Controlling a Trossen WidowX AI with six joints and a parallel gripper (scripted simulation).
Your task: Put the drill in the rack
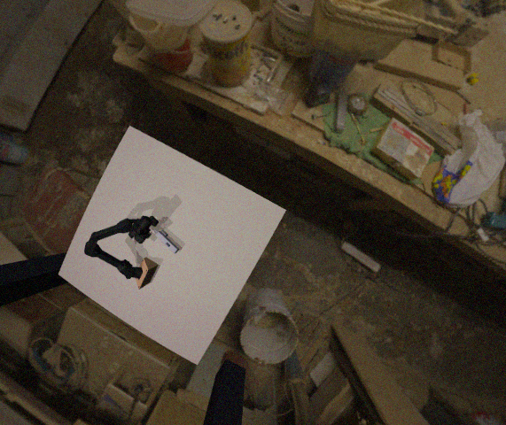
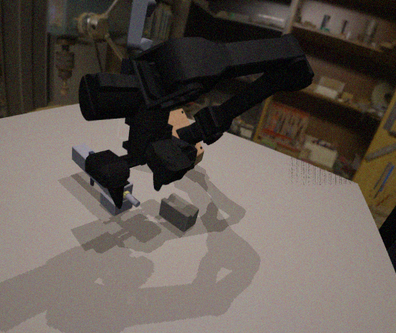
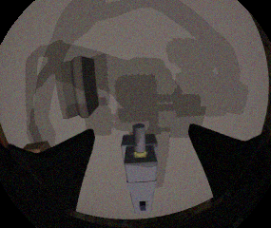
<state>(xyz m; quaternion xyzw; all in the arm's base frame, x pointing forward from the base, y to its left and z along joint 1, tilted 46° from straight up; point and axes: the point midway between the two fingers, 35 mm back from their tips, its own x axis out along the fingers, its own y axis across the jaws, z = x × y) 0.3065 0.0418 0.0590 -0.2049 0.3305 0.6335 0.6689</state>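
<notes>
The drill lies 70 mm to the right of my gripper tip, 10 mm below it and 10 mm behind it. Round my gripper tip: grey housing 120 mm to the right, 20 mm below, 20 mm behind; dark key 150 mm to the right, 30 mm behind, 10 mm below.
</notes>
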